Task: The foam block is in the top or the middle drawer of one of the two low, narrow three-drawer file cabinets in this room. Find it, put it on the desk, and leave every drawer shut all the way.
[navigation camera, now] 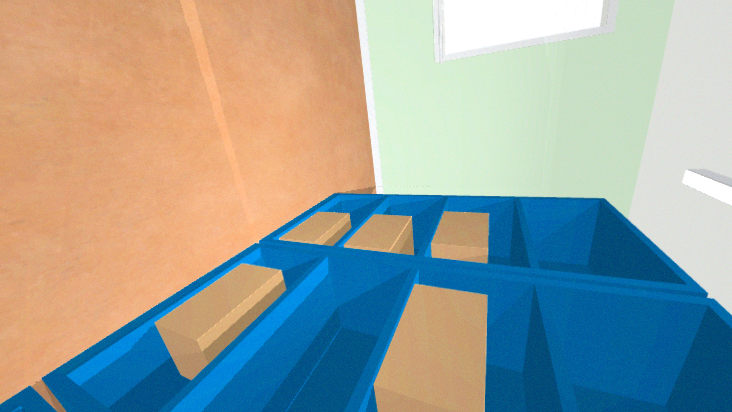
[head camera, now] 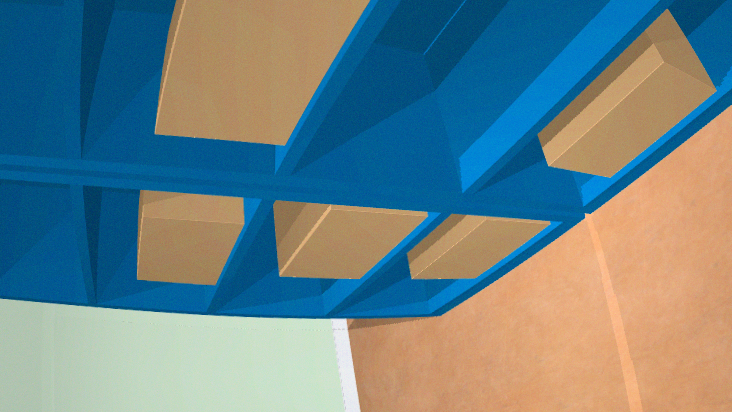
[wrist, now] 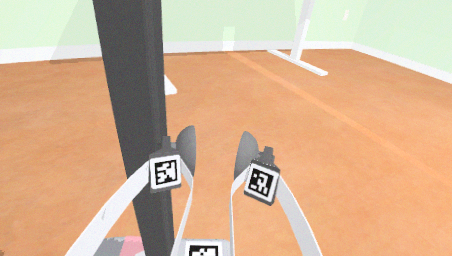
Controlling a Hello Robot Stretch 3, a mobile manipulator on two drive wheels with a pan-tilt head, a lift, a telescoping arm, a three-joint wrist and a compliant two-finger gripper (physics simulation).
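My gripper is open in the wrist view, with its two grey fingertips apart and bare orange floor showing between them. It holds nothing. The foam block, the two file cabinets and their drawers do not show in these views. A white upright leg with a long flat foot stands far off at the top right of the wrist view. It may belong to a desk, but no desk top shows.
A blue shelf unit with several brown boxes stands close in the head and navigation views. A dark post crosses the left of the wrist view. Another white foot shows behind it. Green walls lie beyond.
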